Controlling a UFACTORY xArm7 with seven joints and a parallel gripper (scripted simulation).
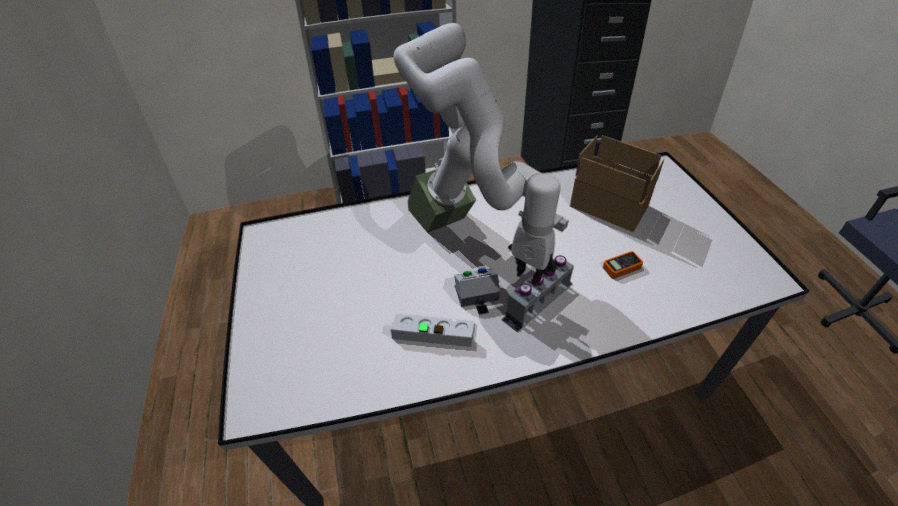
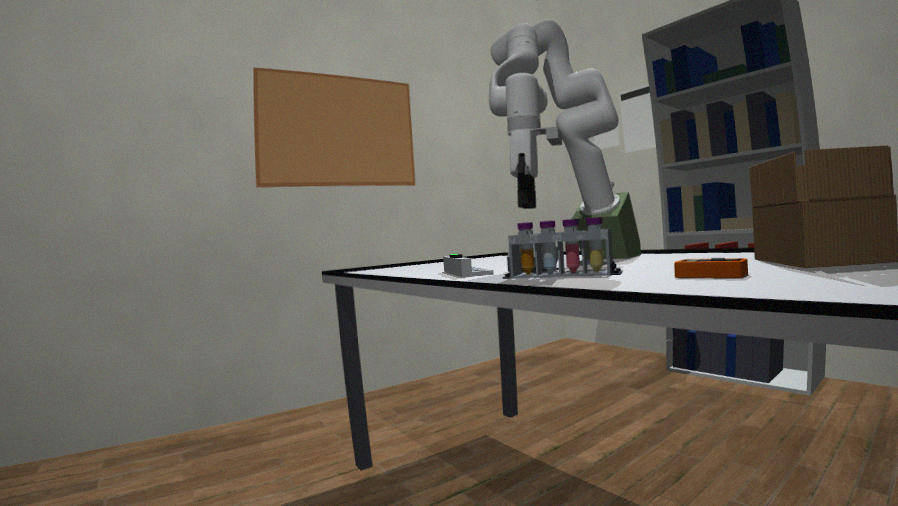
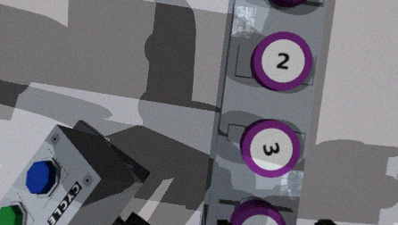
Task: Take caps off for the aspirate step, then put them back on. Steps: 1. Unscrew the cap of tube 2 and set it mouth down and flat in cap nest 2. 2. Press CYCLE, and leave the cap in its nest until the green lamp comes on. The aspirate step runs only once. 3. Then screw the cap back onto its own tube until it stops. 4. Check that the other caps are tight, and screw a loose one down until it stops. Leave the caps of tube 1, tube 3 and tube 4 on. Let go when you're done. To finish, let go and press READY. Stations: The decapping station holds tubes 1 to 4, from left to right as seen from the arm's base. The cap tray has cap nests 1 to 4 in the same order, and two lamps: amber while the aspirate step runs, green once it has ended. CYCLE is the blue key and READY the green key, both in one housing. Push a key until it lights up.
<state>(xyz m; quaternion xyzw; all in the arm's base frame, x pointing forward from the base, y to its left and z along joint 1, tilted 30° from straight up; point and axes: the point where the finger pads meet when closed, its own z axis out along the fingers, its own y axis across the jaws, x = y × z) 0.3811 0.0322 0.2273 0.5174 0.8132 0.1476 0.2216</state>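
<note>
The green key is 160 mm behind my hand, 110 mm below it and 100 mm to the right of it. Also, from my hand: blue key: 150 mm behind, 110 mm below, 60 mm to the right; cap marked 1: 140 mm to the left, 60 mm below, 50 mm behind; key housing: 130 mm behind, 120 mm below, 90 mm to the right.
</note>
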